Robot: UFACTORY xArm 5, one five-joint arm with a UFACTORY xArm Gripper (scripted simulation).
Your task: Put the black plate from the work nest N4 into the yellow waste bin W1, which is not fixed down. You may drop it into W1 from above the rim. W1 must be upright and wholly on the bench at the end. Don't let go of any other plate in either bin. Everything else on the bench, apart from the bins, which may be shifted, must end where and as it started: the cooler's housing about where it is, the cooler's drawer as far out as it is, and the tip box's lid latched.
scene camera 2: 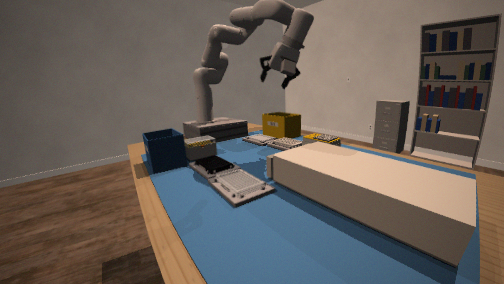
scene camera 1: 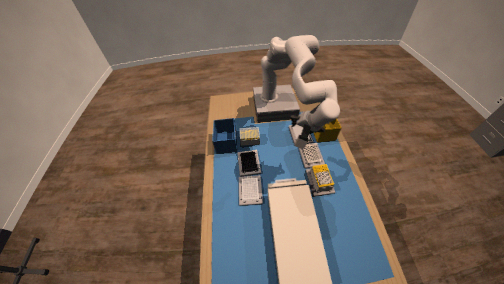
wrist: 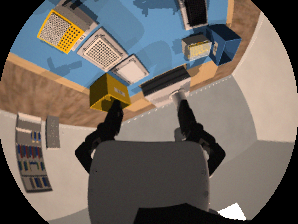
Labels:
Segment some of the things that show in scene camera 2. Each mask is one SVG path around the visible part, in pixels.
The gripper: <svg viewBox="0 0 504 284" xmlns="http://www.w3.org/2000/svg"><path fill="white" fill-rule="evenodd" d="M277 42L270 56L260 58L263 69L260 79L264 82L267 71L270 69L279 71L282 74L289 75L285 77L281 85L285 89L289 81L301 74L296 67L300 51L282 42Z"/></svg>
A yellow waste bin W1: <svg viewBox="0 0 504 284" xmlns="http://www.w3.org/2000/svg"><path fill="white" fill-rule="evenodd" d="M262 114L263 135L279 139L301 136L301 114L283 112Z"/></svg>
A long beige cooler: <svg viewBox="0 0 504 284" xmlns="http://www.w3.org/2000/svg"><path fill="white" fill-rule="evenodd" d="M266 156L267 177L273 178L274 182L456 268L476 228L475 179L322 142L309 143Z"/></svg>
A blue bin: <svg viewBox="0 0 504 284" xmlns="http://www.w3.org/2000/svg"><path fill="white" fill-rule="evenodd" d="M173 128L142 133L144 146L146 138L145 152L147 153L147 161L150 167L152 166L154 174L188 165L184 135Z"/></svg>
A white plate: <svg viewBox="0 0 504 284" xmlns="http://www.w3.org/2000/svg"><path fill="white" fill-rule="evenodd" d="M215 177L217 182L231 193L235 193L237 198L241 197L241 193L247 195L262 189L263 185L266 187L264 182L241 169L219 174Z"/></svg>

